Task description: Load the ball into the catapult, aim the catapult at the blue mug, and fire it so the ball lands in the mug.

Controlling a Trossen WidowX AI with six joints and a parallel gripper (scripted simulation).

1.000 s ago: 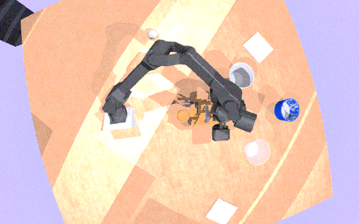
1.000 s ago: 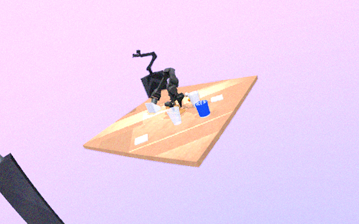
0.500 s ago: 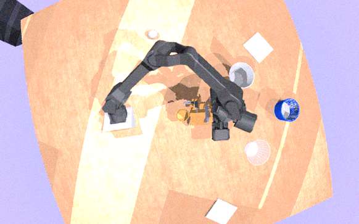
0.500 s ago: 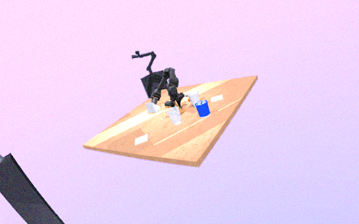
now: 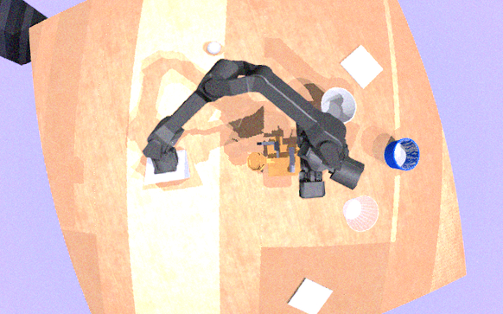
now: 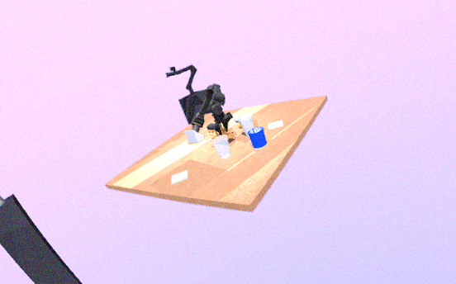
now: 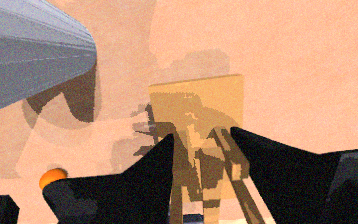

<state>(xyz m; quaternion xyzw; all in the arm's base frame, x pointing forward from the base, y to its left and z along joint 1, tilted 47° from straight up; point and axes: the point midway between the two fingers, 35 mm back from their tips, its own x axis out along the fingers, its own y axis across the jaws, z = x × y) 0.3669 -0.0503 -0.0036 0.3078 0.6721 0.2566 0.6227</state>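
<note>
The orange ball is 23 cm to the left of my gripper tip, 6 cm behind it and 5 cm below it. From my gripper tip the other things lie so: translucent white cup (16 cm to the right, 13 cm ahead, 4 cm below); wooden catapult (7 cm behind, 3 cm to the left, 2 cm above); blue mug (29 cm ahead, 4 cm below, 3 cm to the right).
</note>
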